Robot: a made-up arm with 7 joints.
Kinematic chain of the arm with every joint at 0, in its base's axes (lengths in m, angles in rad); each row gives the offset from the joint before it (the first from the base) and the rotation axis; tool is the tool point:
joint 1: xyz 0 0 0 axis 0 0.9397 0.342
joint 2: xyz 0 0 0 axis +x
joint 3: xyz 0 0 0 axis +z
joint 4: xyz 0.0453 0 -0.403 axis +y
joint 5: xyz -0.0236 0 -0.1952 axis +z
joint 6: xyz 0 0 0 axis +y
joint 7: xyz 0 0 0 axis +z
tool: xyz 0 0 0
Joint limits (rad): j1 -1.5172..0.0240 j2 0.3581..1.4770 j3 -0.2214..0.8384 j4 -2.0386..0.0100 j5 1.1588..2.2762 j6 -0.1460..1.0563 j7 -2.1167..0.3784
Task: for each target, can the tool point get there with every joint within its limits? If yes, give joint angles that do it. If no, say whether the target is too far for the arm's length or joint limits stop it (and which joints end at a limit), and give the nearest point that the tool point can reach.
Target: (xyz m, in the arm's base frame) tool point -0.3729 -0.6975 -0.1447
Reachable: no: too far | nearest point 0.3480 -0.1152 0.1775 | short by 0.981 m
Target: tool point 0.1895 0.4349 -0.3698
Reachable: yes | joints -0.2255 0.7660 0.5483 -0.3307 1.8065 0.5724 0.1633
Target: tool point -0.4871 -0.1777 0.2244
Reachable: no: joint limits stop it (at a limit: joint 1, joint 2, joint 3, joint 4) | nearest point -0.0024 0.3015 0.2739 | short by 0.683 m
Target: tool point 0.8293 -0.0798 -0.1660
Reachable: no: too far | nearest point 0.5934 0.0168 -0.0919 | short by 0.265 m
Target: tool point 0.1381 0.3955 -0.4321
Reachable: yes | joints -0.1061 0.7125 0.1581 -0.3029 2.0214 0.3814 -1.1732
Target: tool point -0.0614 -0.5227 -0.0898
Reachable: no: joint limits stop it (at a limit: joint 1, joint 2, joint 3, joint 4) | nearest point 0.3480 -0.1152 0.1775 | short by 0.637 m
